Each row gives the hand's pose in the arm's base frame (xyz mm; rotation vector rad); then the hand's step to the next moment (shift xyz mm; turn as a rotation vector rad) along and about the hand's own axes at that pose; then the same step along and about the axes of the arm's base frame.
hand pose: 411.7 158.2 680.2 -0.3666 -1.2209 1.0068
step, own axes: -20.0 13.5 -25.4 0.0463 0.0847 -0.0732
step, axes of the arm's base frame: 16.9 -1.9 -30.7 0.0284 0.1022 -0.0584
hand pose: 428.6 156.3 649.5 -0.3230 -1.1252 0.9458
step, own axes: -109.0 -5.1 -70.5 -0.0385 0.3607 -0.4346
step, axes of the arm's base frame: 52.1 -71.8 -94.9 0.2027 0.2799 -0.4484
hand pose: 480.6 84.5 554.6 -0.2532 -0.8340 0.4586
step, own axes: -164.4 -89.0 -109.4 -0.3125 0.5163 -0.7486
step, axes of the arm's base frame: 13.1 -161.7 -143.5 0.2361 0.2709 -0.8919
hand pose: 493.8 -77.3 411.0 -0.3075 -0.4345 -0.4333
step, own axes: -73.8 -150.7 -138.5 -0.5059 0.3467 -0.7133
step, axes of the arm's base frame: -83.7 -157.3 -124.8 -0.0129 0.2025 -0.9186
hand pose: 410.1 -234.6 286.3 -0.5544 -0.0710 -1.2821
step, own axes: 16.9 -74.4 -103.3 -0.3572 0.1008 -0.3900
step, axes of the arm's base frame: -89.3 -72.2 -57.5 -0.1129 0.1668 -0.4993
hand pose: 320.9 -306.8 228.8 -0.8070 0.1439 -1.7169
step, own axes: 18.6 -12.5 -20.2 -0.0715 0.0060 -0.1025
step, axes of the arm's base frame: -23.5 -19.0 -1.0 -0.0482 0.0303 -0.1114
